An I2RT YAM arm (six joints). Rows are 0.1 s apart.
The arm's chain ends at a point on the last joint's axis. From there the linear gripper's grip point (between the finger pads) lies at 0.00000 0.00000 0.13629 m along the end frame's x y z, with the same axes.
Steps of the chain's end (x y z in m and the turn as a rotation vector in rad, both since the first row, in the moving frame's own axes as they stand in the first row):
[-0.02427, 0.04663, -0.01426, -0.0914, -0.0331, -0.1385]
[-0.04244, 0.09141, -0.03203, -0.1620, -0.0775, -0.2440]
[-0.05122, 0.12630, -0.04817, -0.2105, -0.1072, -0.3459]
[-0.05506, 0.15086, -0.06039, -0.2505, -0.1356, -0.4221]
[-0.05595, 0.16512, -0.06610, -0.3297, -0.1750, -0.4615]
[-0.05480, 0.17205, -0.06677, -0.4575, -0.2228, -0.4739]
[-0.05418, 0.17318, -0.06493, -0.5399, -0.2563, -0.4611]
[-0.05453, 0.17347, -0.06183, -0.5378, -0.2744, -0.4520]
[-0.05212, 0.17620, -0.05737, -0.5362, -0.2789, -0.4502]
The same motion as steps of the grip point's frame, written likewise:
[-0.02790, 0.05934, -0.01490, -0.0914, -0.0331, -0.1385]
[-0.05017, 0.11443, -0.03421, -0.1620, -0.0775, -0.2440]
[-0.06052, 0.15665, -0.05192, -0.2105, -0.1072, -0.3459]
[-0.06570, 0.18736, -0.06580, -0.2505, -0.1356, -0.4221]
[-0.06836, 0.21281, -0.07532, -0.3297, -0.1750, -0.4615]
[-0.06859, 0.23641, -0.08372, -0.4575, -0.2228, -0.4739]
[-0.06971, 0.24765, -0.08814, -0.5399, -0.2563, -0.4611]
[-0.07269, 0.24807, -0.08552, -0.5378, -0.2744, -0.4520]
[-0.07095, 0.25071, -0.08111, -0.5362, -0.2789, -0.4502]

